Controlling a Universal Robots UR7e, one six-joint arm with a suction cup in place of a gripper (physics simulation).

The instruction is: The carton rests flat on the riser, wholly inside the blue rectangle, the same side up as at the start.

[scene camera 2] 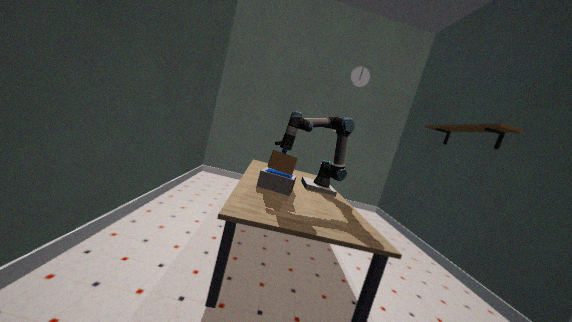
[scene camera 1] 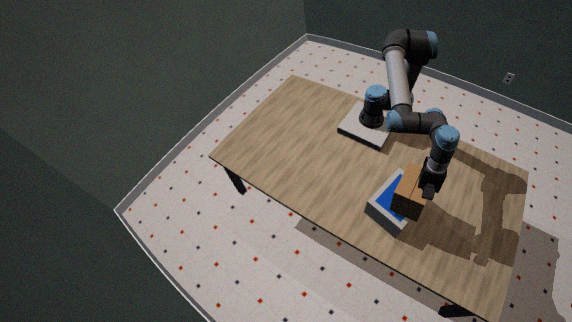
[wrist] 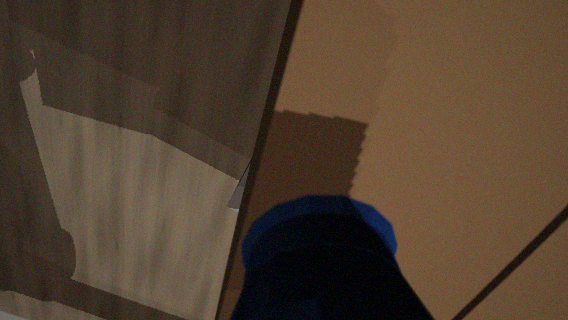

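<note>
The brown carton hangs level on my suction cup. My gripper has its blue cup against the carton's top face, close to one edge; in scene camera 1 the cup is hidden behind the tool body. The carton is over the grey riser. The blue rectangle shows along the carton's side, and the rest is covered. In scene camera 1 the carton's near right corner reaches past the riser's edge. I cannot tell whether its underside touches the riser.
The riser stands on the wooden table. The arm's base stands on a pale plate. A wall shelf is at the right in scene camera 2. The arm's shadow falls across the table.
</note>
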